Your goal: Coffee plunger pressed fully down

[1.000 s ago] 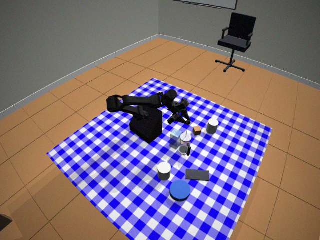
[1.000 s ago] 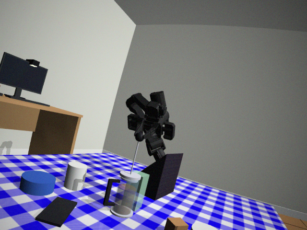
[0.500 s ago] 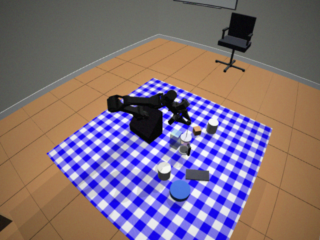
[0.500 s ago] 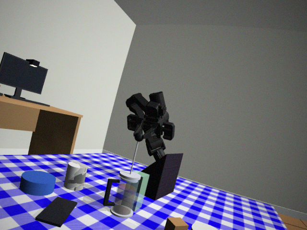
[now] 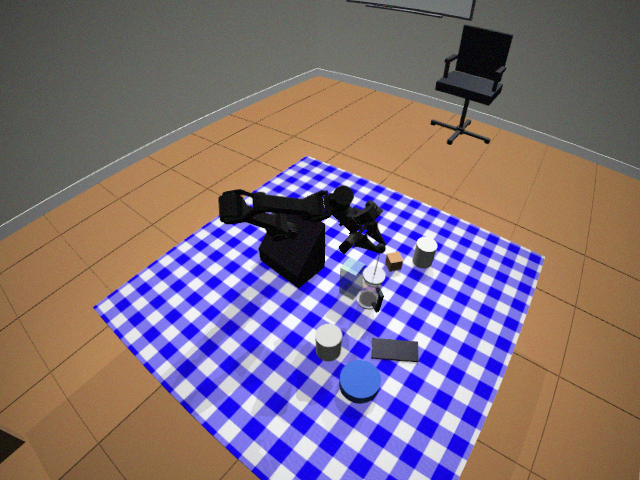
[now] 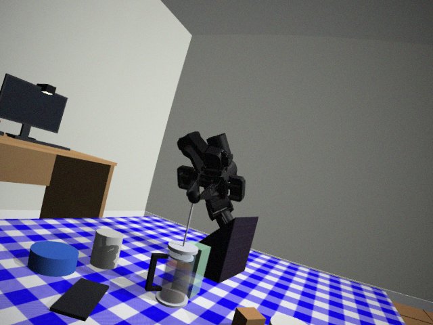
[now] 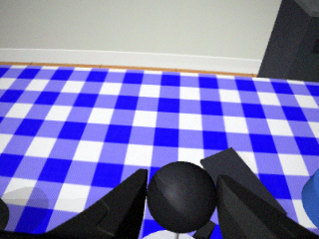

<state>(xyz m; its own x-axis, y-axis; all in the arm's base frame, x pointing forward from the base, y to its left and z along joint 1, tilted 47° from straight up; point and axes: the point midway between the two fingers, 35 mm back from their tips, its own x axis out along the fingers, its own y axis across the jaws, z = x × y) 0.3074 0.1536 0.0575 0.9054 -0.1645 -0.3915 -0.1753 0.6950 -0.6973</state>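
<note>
Now: the glass coffee press 14 cm below my gripper tip and 1 cm to the right of it. Also, from my gripper tip: black flat slab (27 cm below, 17 cm ahead, 9 cm to the right); then brown cube (24 cm below, 19 cm to the left, 6 cm behind); then pale green block (20 cm below, 9 cm behind, 2 cm to the right).
</note>
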